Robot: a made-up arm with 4 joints. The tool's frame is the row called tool.
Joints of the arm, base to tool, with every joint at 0 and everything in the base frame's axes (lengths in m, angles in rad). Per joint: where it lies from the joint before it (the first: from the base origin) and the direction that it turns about. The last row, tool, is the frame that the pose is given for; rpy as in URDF.
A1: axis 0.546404 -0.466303 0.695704 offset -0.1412 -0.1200 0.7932
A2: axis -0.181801 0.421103 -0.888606 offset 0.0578 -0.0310 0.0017
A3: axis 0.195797 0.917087 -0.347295 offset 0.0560 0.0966 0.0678
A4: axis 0 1 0 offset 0.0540 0.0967 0.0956
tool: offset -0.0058 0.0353 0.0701 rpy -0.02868 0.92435 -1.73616
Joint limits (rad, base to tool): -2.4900..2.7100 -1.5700..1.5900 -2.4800..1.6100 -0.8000..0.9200
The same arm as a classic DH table. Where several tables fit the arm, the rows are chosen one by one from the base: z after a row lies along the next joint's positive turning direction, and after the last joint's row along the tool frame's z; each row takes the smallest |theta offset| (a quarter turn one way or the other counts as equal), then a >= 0, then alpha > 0; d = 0 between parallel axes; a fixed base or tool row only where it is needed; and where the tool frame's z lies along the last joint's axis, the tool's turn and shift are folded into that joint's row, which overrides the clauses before.
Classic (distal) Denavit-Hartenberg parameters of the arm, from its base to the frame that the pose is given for. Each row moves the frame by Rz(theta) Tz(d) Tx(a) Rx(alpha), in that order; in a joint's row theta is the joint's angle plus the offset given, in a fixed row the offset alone. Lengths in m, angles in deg.
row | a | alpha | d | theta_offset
base (fixed) | -0.1829 | 45.92 | 0.8218 | 49.52
A1 | -0.0095 | 156.05 | 0.1064 | 29.89
A2 | 0.0031 | -48.76 | -0.0315 | -82.44
A3 | -0.094 | -23.5 | 0.0267 | -52.27
A4 | -0.0061 | -142.35 | 0.3534 | 19.7
tool (fixed) | 0 | 0 | 0.1147 | 76.56
Joint limits (deg, base to tool): -142.67..155.27 -89.95..91.1 -142.09..92.25 -45.84..52.71

